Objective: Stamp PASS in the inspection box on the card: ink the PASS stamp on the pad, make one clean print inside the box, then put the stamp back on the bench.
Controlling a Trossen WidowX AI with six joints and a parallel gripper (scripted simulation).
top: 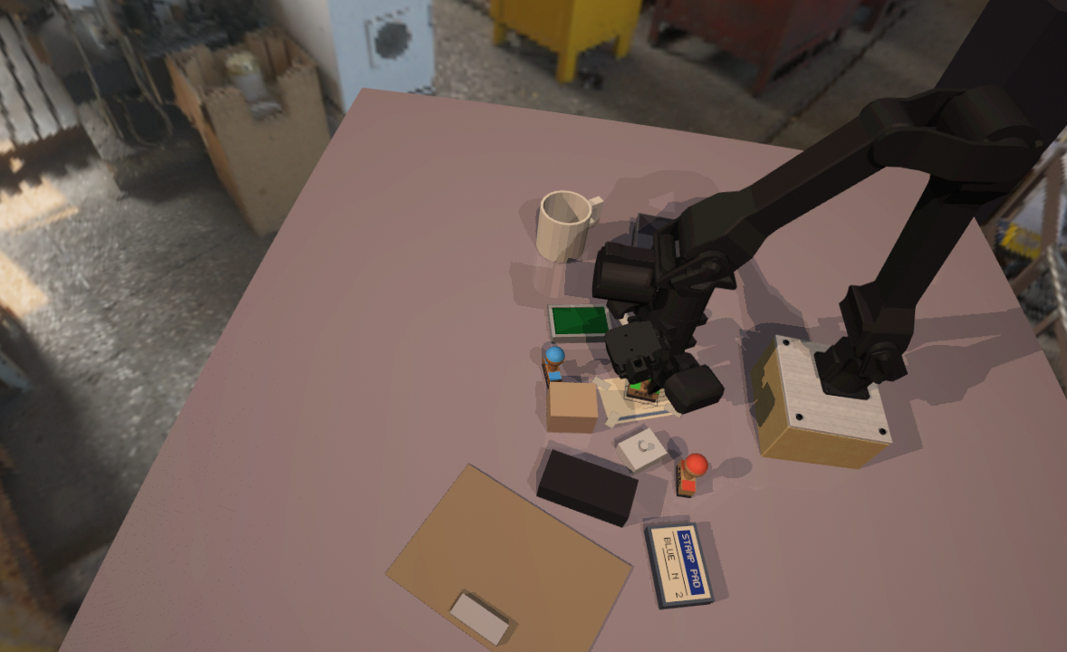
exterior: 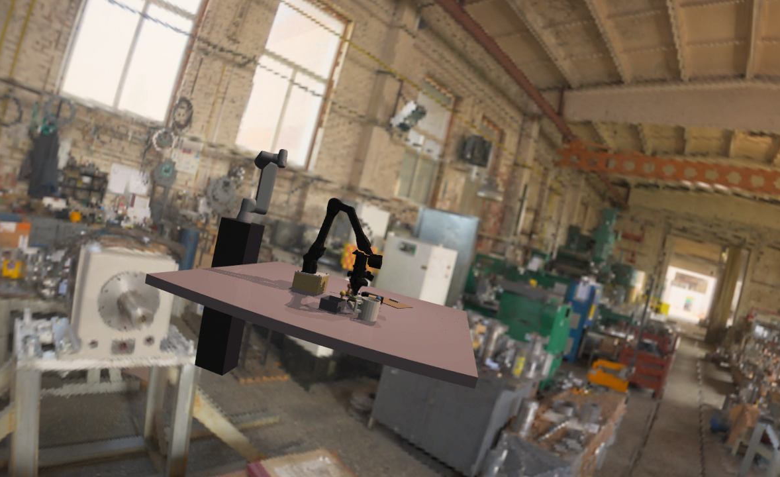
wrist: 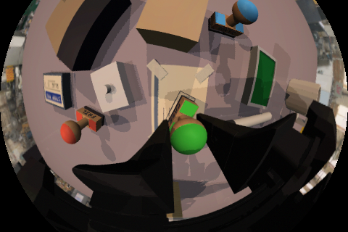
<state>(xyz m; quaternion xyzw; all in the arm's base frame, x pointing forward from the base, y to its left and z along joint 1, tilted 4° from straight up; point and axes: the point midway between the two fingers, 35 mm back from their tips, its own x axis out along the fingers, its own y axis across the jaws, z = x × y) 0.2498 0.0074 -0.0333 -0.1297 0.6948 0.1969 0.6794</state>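
Right now my gripper tip is 1 cm above the green-knobbed PASS stamp. Also, from my gripper tip: brown box 10 cm ahead, 4 cm to the left, 1 cm below; marker 1 cm ahead, 10 cm to the right, 3 cm below; taped paper card 4 cm below.
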